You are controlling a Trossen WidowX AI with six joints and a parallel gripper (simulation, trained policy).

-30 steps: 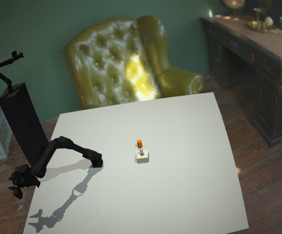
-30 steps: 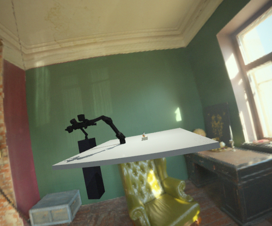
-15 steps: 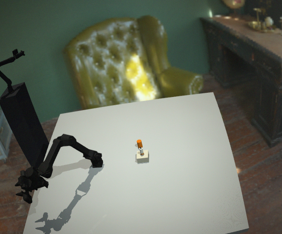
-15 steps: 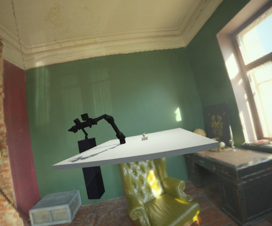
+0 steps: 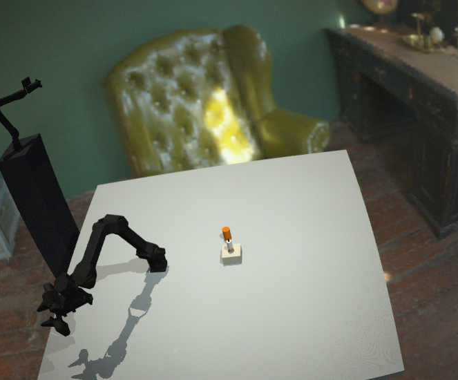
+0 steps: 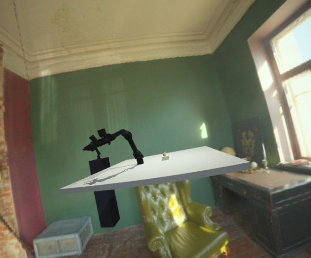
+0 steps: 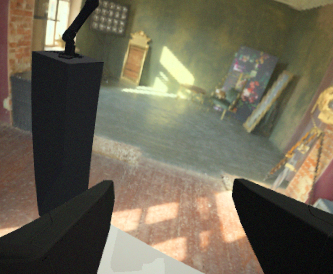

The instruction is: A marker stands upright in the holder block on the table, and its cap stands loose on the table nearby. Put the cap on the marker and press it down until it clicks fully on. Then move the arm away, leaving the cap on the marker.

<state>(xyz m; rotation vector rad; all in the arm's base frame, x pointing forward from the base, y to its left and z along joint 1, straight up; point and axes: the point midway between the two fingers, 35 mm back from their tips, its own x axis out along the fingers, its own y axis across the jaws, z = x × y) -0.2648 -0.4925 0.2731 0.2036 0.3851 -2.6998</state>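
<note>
Right now the orange cap is 63 cm to the left of my gripper tip, 57 cm ahead of it and 24 cm below it. Also, from my gripper tip: pale holder block 59 cm ahead, 52 cm to the left, 25 cm below.
</note>
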